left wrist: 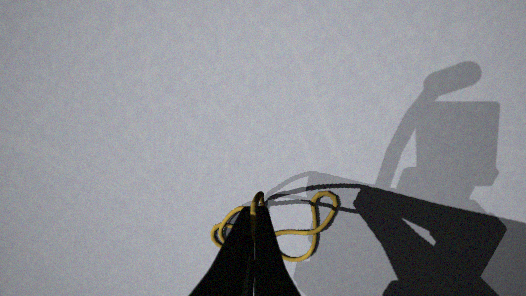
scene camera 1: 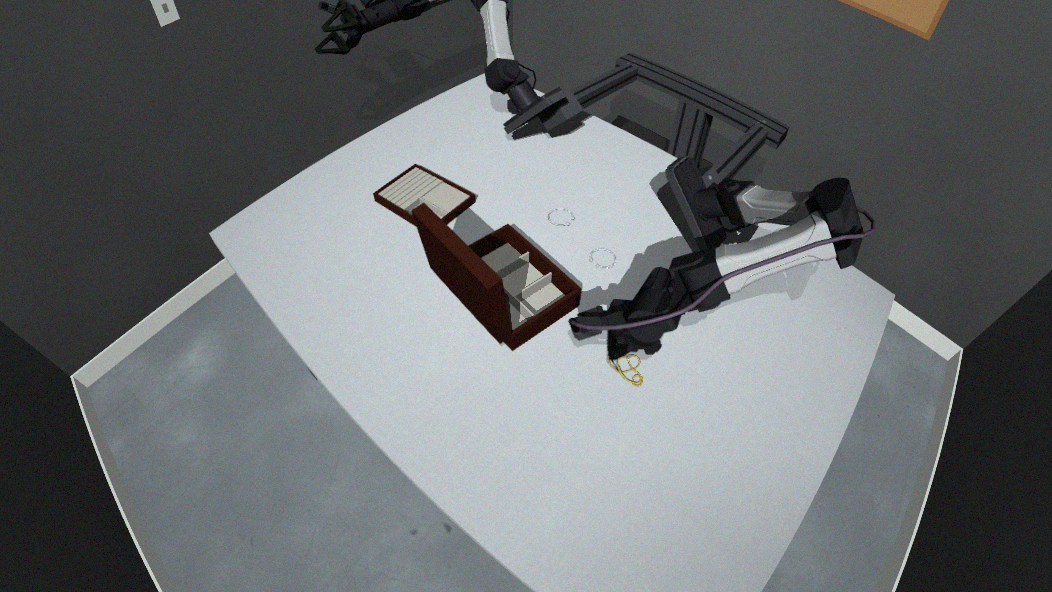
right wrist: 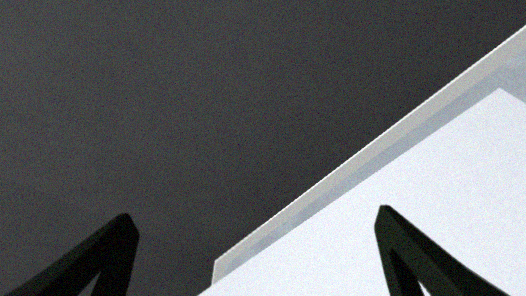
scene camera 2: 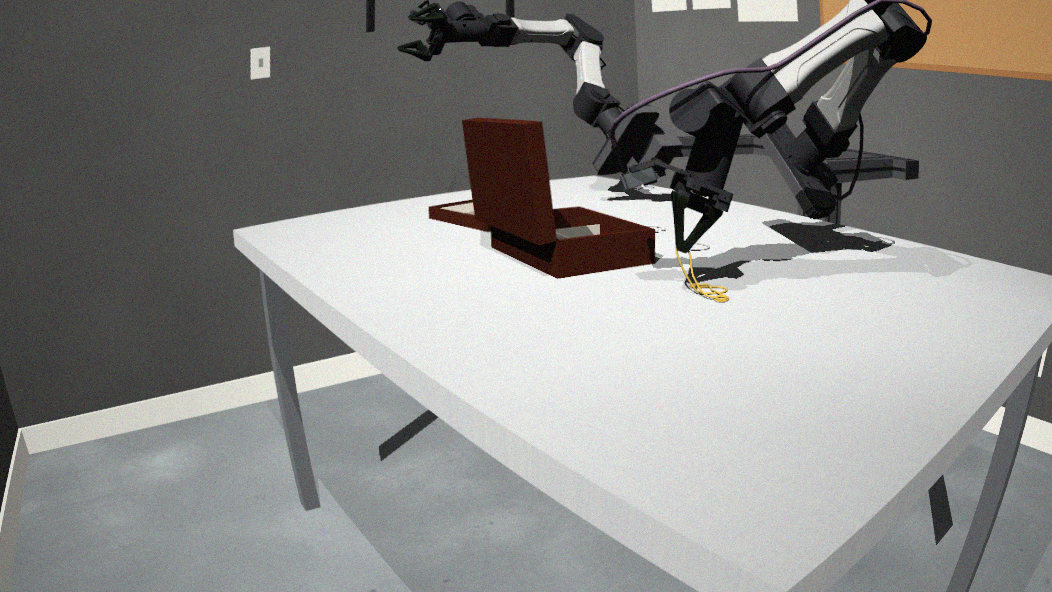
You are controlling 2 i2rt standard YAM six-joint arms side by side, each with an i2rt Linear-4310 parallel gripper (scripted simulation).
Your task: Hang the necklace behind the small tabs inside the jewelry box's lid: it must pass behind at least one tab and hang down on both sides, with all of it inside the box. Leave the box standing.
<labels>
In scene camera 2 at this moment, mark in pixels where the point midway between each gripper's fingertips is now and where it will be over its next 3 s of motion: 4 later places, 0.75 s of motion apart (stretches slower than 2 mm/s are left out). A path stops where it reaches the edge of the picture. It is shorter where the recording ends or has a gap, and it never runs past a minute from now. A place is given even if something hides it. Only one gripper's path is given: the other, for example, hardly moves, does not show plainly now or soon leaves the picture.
My left gripper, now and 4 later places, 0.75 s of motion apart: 680, 251; 678, 246; 675, 239; 674, 231; 675, 220
</labels>
